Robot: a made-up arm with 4 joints.
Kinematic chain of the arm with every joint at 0, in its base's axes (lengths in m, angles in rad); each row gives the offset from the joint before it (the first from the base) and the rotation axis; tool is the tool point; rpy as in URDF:
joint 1: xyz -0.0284 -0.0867 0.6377 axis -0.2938 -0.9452 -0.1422
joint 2: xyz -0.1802 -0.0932 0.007 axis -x
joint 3: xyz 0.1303 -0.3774 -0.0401 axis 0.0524 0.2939 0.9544
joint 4: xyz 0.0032 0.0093 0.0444 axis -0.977 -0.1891 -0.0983
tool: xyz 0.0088 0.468 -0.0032 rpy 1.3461 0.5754 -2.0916
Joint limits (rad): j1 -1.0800..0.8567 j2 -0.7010..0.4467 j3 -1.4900..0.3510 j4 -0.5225..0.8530
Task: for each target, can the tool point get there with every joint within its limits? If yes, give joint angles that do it. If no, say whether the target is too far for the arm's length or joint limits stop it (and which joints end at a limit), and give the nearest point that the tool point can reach.
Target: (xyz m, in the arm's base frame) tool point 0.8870 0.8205 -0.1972
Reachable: no: too far | nearest point 0.1966 -0.1113 0.2771 | short by 1.253 m
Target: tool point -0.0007 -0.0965 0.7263
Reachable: yes | joints -0.6948 0.1262 -0.0320 -0.2024
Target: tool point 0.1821 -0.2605 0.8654
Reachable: yes | joints 0.1749 -0.1648 -0.9065 -0.3590
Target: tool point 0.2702 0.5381 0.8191
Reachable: no: joint limits stop it (at a limit: joint 2) | nearest point 0.1311 -0.0763 0.7701 | short by 0.632 m
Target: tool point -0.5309 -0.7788 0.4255
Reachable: no: joint limits stop it (at a limit: joint 1, joint 2, joint 3, joint 4) | nearest point -0.3255 -0.3322 0.5064 | short by 0.498 m
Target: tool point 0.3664 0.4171 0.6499
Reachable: no: joint limits stop it (at a limit: joint 1, joint 2) | nearest point 0.2165 -0.0830 0.6342 | short by 0.522 m
